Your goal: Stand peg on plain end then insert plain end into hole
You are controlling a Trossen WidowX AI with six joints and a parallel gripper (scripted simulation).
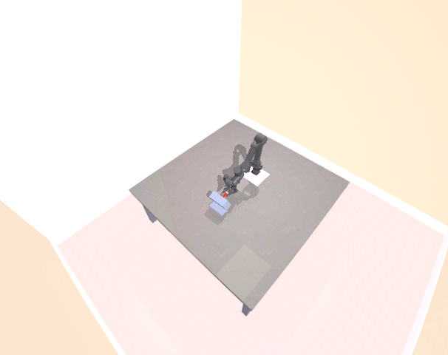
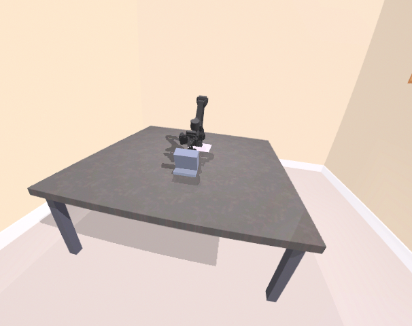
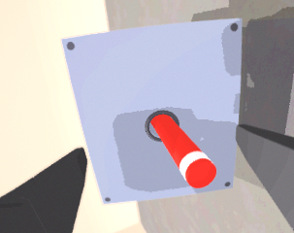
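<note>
Now: gripper tip 10 mm past the red peg and 10 mm above it. The rest, counted from my gripper tip: sloped panel (50 mm ahead, 20 mm below).
</note>
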